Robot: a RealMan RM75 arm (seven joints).
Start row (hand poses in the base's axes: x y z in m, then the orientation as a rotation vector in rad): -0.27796 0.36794 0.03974 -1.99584 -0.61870 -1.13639
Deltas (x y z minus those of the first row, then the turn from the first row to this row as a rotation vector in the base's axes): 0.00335 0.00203 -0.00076 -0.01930 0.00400 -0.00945; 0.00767 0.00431 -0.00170 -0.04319 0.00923 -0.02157; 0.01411 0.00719 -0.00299 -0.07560 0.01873 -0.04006; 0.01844 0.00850 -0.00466 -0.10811 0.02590 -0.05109; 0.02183 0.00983 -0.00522 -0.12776 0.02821 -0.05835; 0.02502 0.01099 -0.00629 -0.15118 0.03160 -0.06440; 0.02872 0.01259 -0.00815 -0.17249 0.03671 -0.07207; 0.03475 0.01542 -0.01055 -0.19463 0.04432 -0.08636; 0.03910 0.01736 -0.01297 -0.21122 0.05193 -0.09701; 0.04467 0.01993 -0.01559 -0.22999 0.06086 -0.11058; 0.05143 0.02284 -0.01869 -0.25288 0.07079 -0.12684; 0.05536 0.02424 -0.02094 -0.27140 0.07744 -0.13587; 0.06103 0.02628 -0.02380 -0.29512 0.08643 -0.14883; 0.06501 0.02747 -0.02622 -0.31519 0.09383 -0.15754; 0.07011 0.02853 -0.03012 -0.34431 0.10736 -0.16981; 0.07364 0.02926 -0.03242 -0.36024 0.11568 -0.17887; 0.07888 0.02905 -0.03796 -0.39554 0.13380 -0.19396; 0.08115 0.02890 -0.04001 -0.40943 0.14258 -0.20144; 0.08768 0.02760 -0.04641 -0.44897 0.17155 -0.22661
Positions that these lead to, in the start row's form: -0.27461 0.36997 0.03898 -2.01888 -0.62098 -1.13580; -0.27029 0.37225 0.03804 -2.04778 -0.62322 -1.13486; -0.26385 0.37513 0.03675 -2.08918 -0.62294 -1.13194; -0.25952 0.37644 0.03508 -2.12575 -0.63094 -1.12672; -0.25613 0.37777 0.03452 -2.14728 -0.63627 -1.12598; -0.25294 0.37893 0.03345 -2.17187 -0.64480 -1.12270; -0.24924 0.38053 0.03159 -2.19629 -0.64936 -1.11862; -0.24321 0.38336 0.02919 -2.22607 -0.64664 -1.11545; -0.23886 0.38530 0.02677 -2.24919 -0.64353 -1.11076; -0.23329 0.38787 0.02415 -2.27630 -0.63824 -1.10583; -0.22653 0.39078 0.02105 -2.30878 -0.63243 -1.10050; -0.22260 0.39218 0.01880 -2.33227 -0.63253 -1.09512; -0.21693 0.39422 0.01594 -2.36330 -0.63090 -1.08829; -0.21295 0.39541 0.01352 -2.38826 -0.63184 -1.08120; -0.20785 0.39647 0.00962 -2.42540 -0.63188 -1.06710; -0.20432 0.39720 0.00732 -2.44735 -0.62890 -1.05951; -0.19908 0.39699 0.00178 -2.49308 -0.62740 -1.03958; -0.19681 0.39684 -0.00027 -2.51253 -0.62416 -1.03049; -0.19028 0.39554 -0.00667 -2.57134 -0.60817 -1.00138
